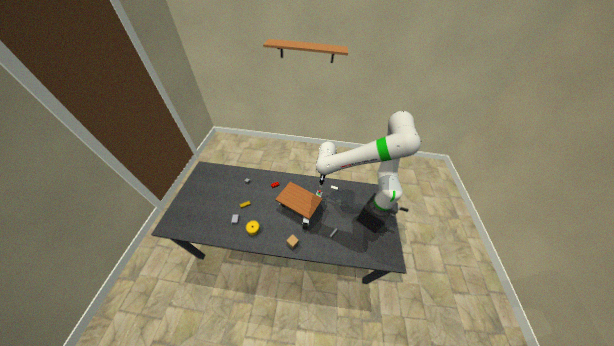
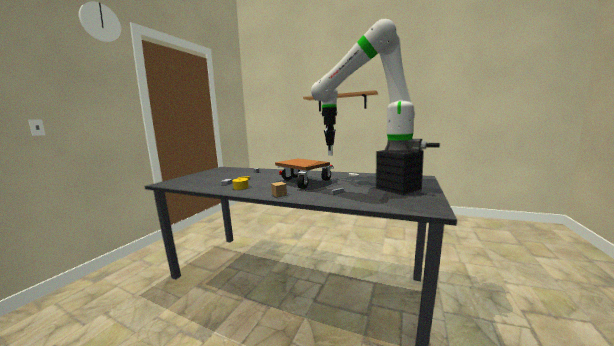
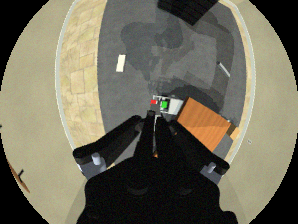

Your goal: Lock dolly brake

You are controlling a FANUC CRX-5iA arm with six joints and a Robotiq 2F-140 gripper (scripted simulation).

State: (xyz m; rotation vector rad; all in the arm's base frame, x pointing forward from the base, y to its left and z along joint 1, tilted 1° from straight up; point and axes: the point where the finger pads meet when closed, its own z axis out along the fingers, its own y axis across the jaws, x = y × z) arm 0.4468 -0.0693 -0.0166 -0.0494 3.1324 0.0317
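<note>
Now: hand 11 cm above the caster brake pedal and 1 cm to the right of it. Also, from my hand: white piece 18 cm below, 13 cm to the right, 11 cm behind; tan cube 44 cm to the left, 16 cm below, 8 cm ahead; red block 40 cm ahead, 17 cm below, 1 cm to the left.
</note>
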